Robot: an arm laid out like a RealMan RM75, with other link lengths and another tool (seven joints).
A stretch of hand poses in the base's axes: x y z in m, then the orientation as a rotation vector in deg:
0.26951, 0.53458, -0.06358, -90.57, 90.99, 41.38
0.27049, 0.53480, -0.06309, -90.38, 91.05, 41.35
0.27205, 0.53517, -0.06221, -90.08, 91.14, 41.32
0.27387, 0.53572, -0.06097, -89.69, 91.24, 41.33
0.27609, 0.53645, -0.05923, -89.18, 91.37, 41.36
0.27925, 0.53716, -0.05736, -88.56, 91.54, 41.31
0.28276, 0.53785, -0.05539, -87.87, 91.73, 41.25
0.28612, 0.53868, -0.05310, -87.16, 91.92, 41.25
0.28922, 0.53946, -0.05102, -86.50, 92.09, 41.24
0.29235, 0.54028, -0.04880, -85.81, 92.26, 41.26
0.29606, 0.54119, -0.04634, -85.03, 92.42, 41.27
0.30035, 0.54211, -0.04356, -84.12, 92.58, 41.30
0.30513, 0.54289, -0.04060, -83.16, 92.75, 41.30
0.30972, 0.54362, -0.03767, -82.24, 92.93, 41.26
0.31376, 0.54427, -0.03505, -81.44, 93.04, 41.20
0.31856, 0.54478, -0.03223, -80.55, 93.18, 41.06
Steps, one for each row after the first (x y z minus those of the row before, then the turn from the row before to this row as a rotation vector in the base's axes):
0.00098, 0.00022, 0.00049, 0.07, 0.00, -0.15
0.00156, 0.00037, 0.00088, 0.13, 0.01, -0.23
0.00182, 0.00055, 0.00124, 0.19, 0.03, -0.28
0.00222, 0.00073, 0.00174, 0.25, 0.05, -0.36
0.00316, 0.00071, 0.00187, 0.27, 0.02, -0.47
0.00351, 0.00069, 0.00197, 0.30, 0.02, -0.53
0.00336, 0.00083, 0.00229, 0.33, 0.06, -0.52
0.00310, 0.00078, 0.00208, 0.31, 0.05, -0.48
0.00313, 0.00082, 0.00222, 0.33, 0.07, -0.49
0.00371, 0.00091, 0.00246, 0.39, 0.05, -0.55
0.00429, 0.00092, 0.00278, 0.47, 0.05, -0.62
0.00478, 0.00078, 0.00296, 0.49, 0.04, -0.67
0.00459, 0.00073, 0.00293, 0.44, 0.03, -0.67
0.00404, 0.00065, 0.00262, 0.40, -0.02, -0.58
0.00480, 0.00051, 0.00282, 0.40, -0.05, -0.68

